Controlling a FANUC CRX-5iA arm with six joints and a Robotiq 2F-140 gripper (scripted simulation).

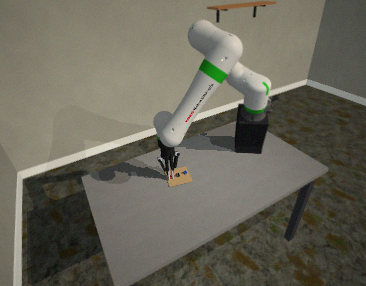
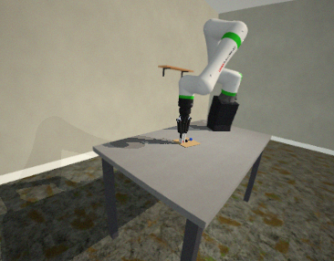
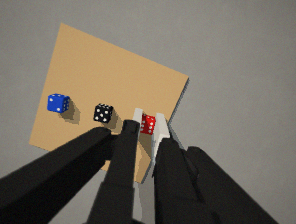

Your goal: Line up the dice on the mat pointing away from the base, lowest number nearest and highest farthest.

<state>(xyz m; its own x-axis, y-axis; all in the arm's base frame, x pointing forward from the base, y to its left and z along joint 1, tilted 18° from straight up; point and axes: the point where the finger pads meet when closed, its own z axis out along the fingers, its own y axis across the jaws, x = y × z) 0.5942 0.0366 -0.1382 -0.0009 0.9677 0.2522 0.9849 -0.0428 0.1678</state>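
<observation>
Now: the red die 30 mm below my hand. Also, from my hand: black die: 50 mm behind, 30 mm below; blue die: 100 mm behind, 30 mm below; tan mat: 50 mm behind, 40 mm below.
</observation>
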